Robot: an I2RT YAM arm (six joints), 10 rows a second.
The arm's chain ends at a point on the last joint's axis. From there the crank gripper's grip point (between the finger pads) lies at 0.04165 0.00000 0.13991 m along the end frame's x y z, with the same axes.
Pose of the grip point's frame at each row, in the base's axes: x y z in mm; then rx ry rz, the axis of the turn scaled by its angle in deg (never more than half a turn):
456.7 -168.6 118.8 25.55 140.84 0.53
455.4 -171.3 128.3 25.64 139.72 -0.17
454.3 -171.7 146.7 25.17 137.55 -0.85
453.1 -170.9 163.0 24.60 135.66 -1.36
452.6 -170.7 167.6 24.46 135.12 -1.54
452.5 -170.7 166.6 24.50 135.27 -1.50
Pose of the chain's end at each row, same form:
404.9 -167.8 255.3 25.55 140.84 0.53
401.2 -168.7 263.8 25.64 139.72 -0.17
395.3 -166.8 280.1 25.17 137.55 -0.85
389.8 -164.3 294.4 24.60 135.66 -1.36
388.1 -163.5 298.4 24.46 135.12 -1.54
388.3 -163.6 297.5 24.50 135.27 -1.50

